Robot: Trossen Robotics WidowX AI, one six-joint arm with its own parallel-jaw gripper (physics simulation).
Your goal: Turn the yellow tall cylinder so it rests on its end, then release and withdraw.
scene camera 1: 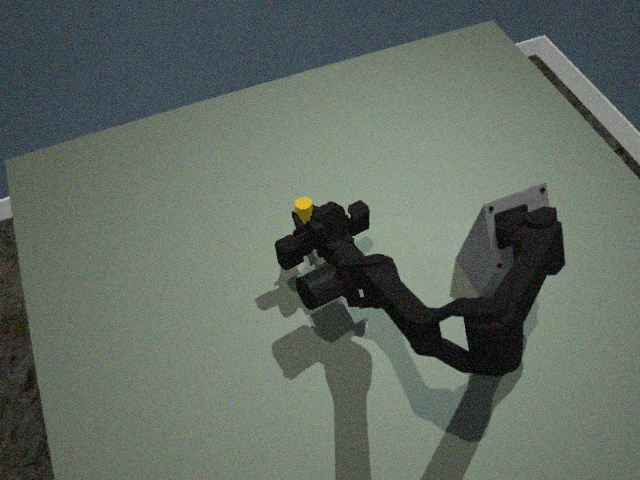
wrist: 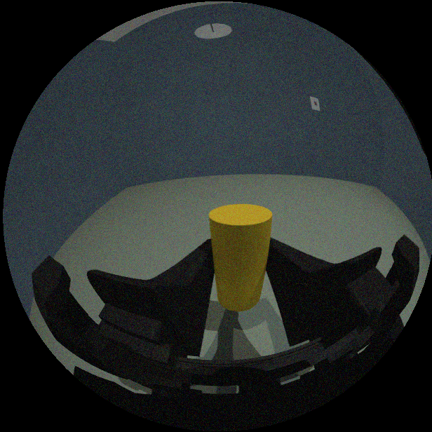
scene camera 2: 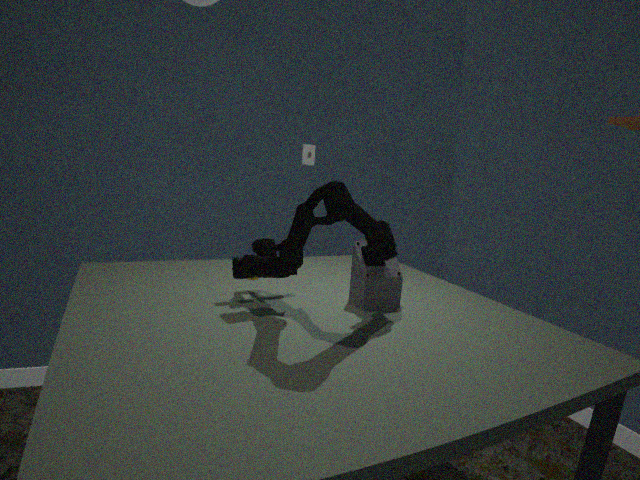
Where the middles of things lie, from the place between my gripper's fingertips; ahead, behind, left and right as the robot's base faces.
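The yellow tall cylinder (wrist: 240,233) has my hand 20 mm to the right of it.
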